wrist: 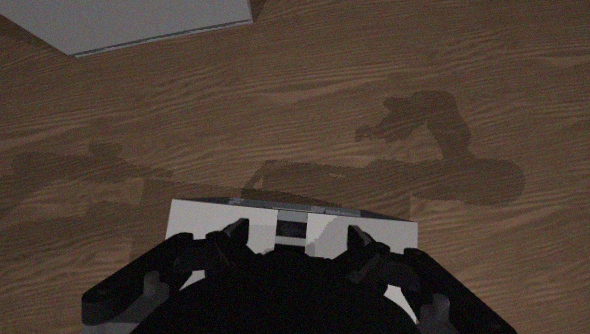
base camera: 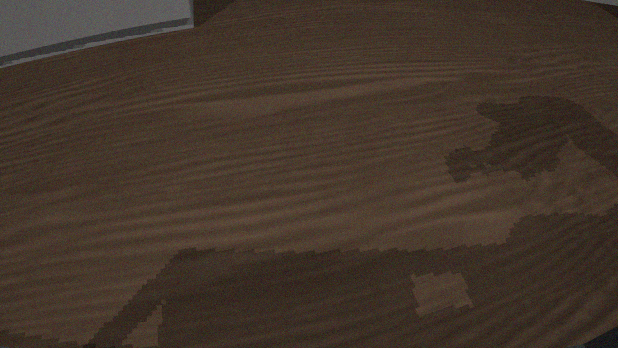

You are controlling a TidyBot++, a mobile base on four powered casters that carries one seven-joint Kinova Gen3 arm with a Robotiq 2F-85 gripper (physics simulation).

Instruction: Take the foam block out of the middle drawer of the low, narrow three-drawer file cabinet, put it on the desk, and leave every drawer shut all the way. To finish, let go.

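Places are measured from the arm's base along level axes (x ahead, y left, z up), in centimetres.
Pixels of known places: gripper, fingertip midpoint: (wrist: 297, 232).
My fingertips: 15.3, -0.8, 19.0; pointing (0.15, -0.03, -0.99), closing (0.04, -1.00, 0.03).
Observation:
Behind a point stands the place of what it marks, as x, y, z.
My gripper (wrist: 297, 232) {15.3, -0.8, 19.0} is open and empty in the wrist view. Its dark fingers stand wide apart above the robot's own white base, low in that view. A pale grey, box-shaped piece of furniture (base camera: 90, 22) {90.8, 53.9, -32.1} (wrist: 150, 22) {86.3, 70.3, -29.1} stands on the floor at the upper left of both views, well away from the gripper. Its lower part shows, with a dark line along its foot. I cannot tell whether it is the file cabinet. No drawer fronts can be made out. The foam block and the desk top cannot be made out in either view.
The brown wood-grain floor (base camera: 300, 165) {46.1, -0.7, -39.7} (wrist: 310, 65) {78.3, -1.5, -39.7} spreads between the robot and the pale furniture. Dark shadows of the arm and base lie across it. The white top of the robot's base (wrist: 205, 217) {12.2, 17.4, -1.4} sits below the gripper in the wrist view.

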